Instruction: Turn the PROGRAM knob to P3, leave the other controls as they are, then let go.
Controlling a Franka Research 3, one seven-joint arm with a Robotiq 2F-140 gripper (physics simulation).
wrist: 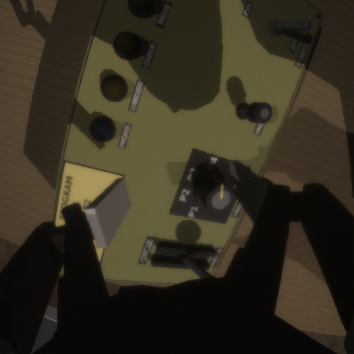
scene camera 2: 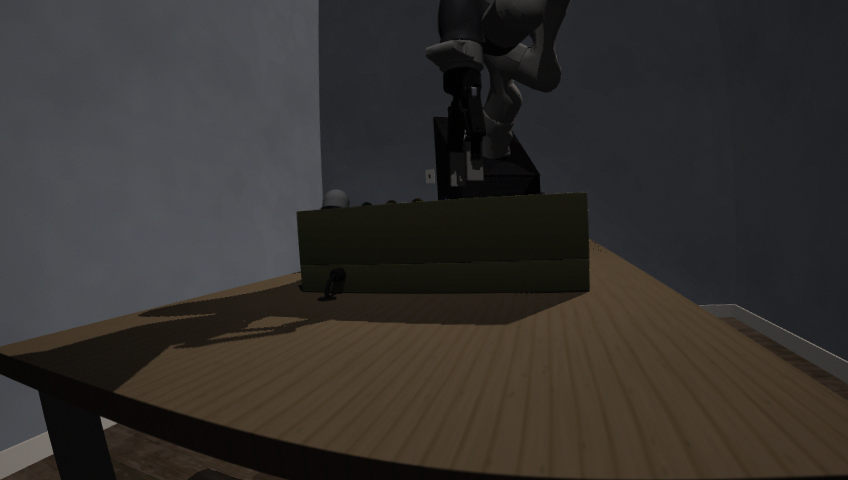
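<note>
The PROGRAM knob point(wrist: 220, 200) has a dark body and a grey cap with a yellow line; it stands on a dark plate point(wrist: 179, 212) marked P1, P2, P3 and a partly hidden fourth label. The line runs up the wrist view, roughly towards the fourth label; which mark it indicates I cannot tell exactly. My gripper point(scene camera 2: 467, 169) point(wrist: 177, 183) is open above the green panel box point(scene camera 2: 446, 234) point(wrist: 155, 155), with nothing between its fingers. In the wrist view, the right finger overlaps the knob's right side; contact is unclear. The left finger is over the yellow status card point(wrist: 95, 177).
Several round buttons, including a blue one point(wrist: 102, 129) and an amber one point(wrist: 113, 87), line the panel's left side. A small black toggle point(wrist: 261, 113), a lever point(wrist: 290, 27) and a black slotted control point(wrist: 167, 253) also stand up. The box rests on a wooden table point(scene camera 2: 476, 380).
</note>
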